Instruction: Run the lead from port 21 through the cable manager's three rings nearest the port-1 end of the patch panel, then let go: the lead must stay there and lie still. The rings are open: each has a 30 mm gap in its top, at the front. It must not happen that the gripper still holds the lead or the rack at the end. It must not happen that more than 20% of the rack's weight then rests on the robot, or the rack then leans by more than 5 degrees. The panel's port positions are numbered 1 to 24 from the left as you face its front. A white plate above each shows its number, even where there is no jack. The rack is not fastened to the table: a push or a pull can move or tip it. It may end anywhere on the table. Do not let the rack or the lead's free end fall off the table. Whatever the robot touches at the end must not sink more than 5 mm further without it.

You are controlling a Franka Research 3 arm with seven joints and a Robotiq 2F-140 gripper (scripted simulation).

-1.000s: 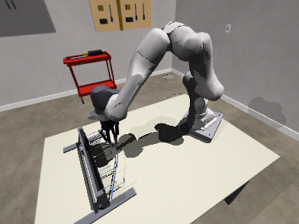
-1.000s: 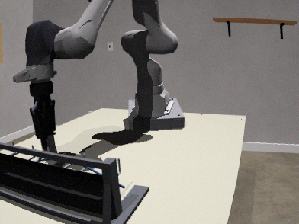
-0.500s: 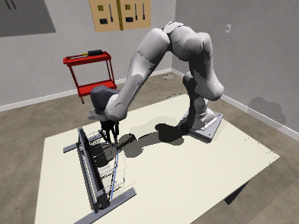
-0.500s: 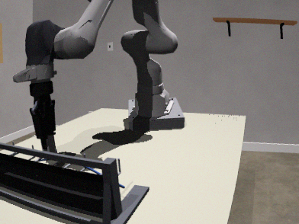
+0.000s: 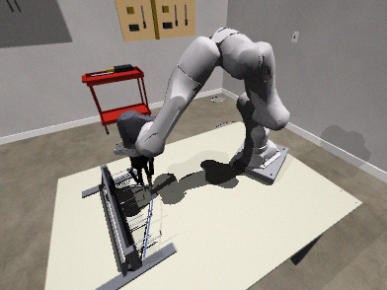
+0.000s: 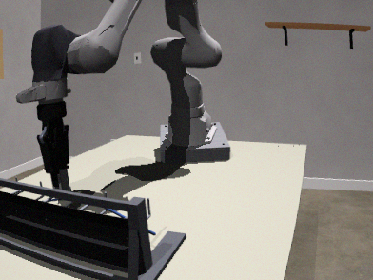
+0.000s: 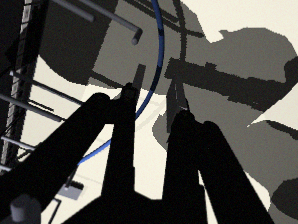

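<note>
Now: the dark rack 15 cm ahead of my hand, 8 cm to the left of it and 1 cm below it.
</note>
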